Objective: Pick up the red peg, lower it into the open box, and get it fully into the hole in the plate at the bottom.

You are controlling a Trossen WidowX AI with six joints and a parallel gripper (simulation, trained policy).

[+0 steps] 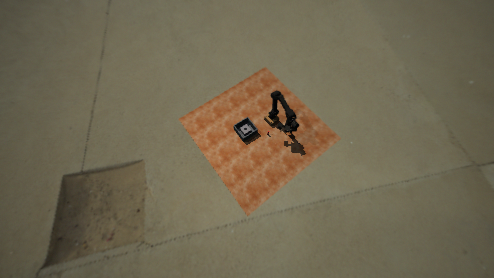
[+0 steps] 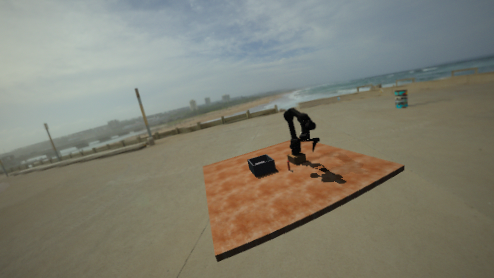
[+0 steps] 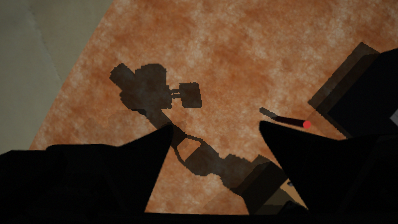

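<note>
My gripper tip is now 8 cm short of the red peg, 15 cm to the left of it and 13 cm above it. The rest, counted from my gripper tip: light grey plate (23 cm ahead, 35 cm to the right, 12 cm below); then dark box (23 cm ahead, 35 cm to the right, 14 cm below).
</note>
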